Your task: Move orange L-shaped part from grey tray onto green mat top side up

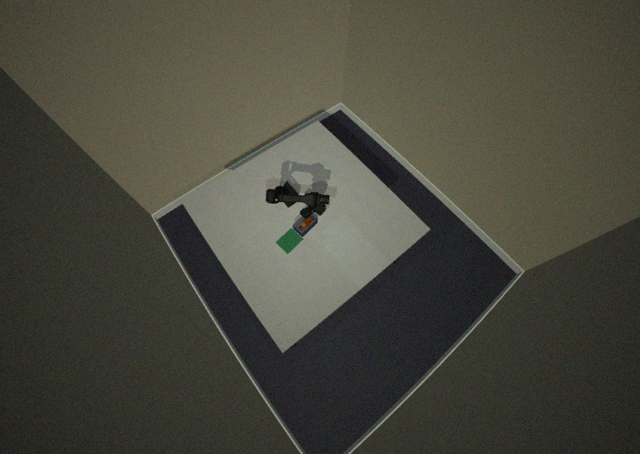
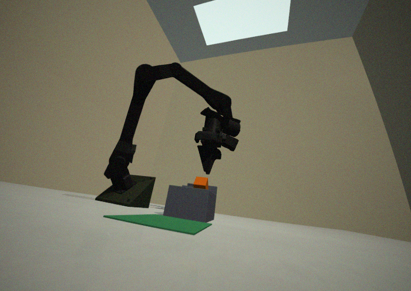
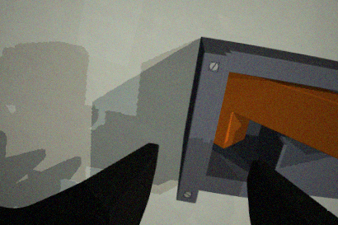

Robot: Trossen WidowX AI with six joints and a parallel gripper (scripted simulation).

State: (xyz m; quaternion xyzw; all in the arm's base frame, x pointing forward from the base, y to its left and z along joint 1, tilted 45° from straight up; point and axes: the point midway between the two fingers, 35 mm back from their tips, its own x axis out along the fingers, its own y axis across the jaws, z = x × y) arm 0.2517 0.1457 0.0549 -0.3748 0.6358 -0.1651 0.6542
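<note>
My gripper tip is now 9 cm above the orange L-shaped part and 5 cm to the left of it. Also, from my gripper tip: green mat 22 cm to the right, 14 cm below, 5 cm ahead.
</note>
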